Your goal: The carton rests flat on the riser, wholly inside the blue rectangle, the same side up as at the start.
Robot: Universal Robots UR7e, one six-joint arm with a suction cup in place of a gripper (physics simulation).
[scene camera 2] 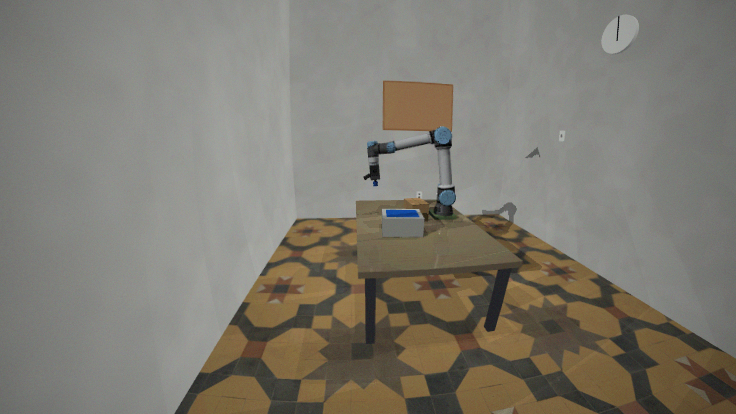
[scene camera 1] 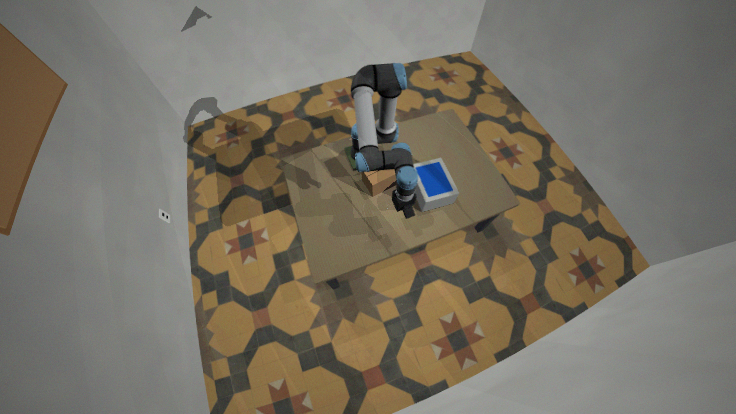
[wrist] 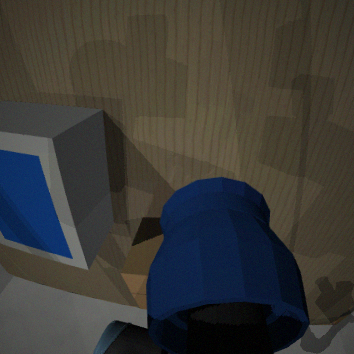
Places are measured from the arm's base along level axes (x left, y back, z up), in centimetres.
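Pixels of known places: hand, its tool point: [scene camera 2: 375, 185] [wrist: 214, 225]; arm's base, origin of its link: [scene camera 2: 443, 212].
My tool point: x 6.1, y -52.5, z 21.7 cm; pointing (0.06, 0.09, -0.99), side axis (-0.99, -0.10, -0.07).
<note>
For each thing: its middle in the pictures, then the offset to it from my tool point. Level surfaces: height alone.
- brown carton, middle of its body: [wrist: 184, 264] [scene camera 1: 380, 176] [scene camera 2: 415, 209] dz -17.8, dx -1.2, dy +29.9 cm
- light grey riser, middle of its body: [wrist: 40, 185] [scene camera 1: 431, 184] [scene camera 2: 401, 222] dz -18.3, dx +25.9, dy +16.9 cm
- blue rectangle, middle of its body: [wrist: 16, 207] [scene camera 1: 434, 178] [scene camera 2: 402, 213] dz -12.3, dx +25.9, dy +16.9 cm
- wooden table, height of its surface: dz -24.3 cm
The brown carton [scene camera 1: 378, 183] [scene camera 2: 423, 209] [wrist: 137, 283] stands on the table between the arm's base and the riser, apart from the riser; in the wrist view the suction cup hides much of it. The light grey riser [scene camera 1: 441, 202] [scene camera 2: 402, 227] [wrist: 82, 200] stands on the table. The blue rectangle [scene camera 1: 434, 179] [scene camera 2: 402, 213] [wrist: 31, 205] covers most of its top, with no carton on it. My gripper [scene camera 2: 375, 183] [wrist: 216, 187], a blue suction cup, is open and holds nothing. It hangs high above the table, beside the carton and riser. In scene camera 1 the wrist hides the cup.
The wooden table [scene camera 1: 349, 247] [scene camera 2: 437, 252] carries the arm's base [scene camera 2: 443, 210] on a green plate beyond the carton. The arm [scene camera 1: 366, 118] [scene camera 2: 411, 140] reaches out over the carton's side of the table. Walls stand around the table at a distance.
</note>
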